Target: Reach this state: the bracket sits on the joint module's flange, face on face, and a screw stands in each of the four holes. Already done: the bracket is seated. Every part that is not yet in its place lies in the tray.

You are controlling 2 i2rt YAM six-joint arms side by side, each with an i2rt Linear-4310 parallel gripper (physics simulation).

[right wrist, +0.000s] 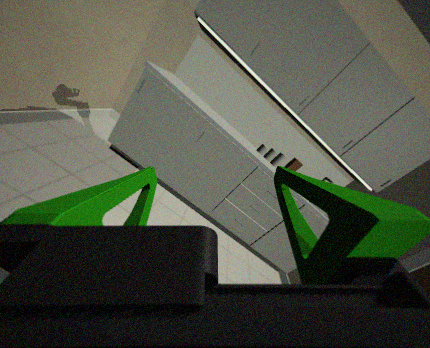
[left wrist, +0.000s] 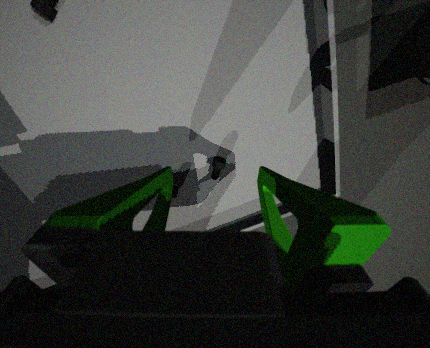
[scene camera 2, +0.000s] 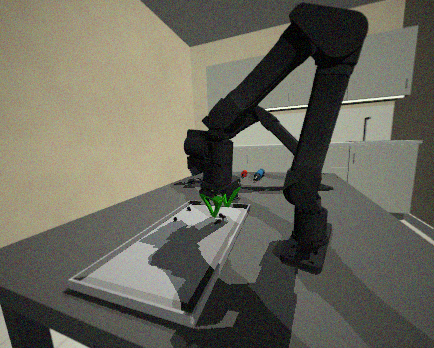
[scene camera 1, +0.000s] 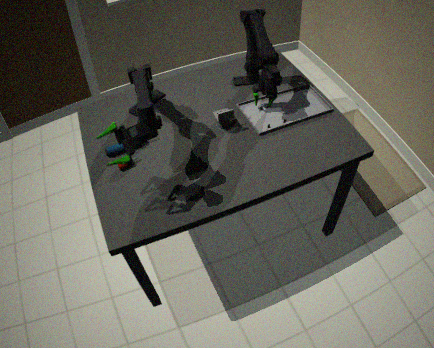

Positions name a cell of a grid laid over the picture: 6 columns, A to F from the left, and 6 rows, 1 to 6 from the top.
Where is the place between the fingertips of the left gripper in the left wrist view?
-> D3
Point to a tray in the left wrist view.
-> B2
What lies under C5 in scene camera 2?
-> A tray.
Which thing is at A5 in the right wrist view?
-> The right gripper.
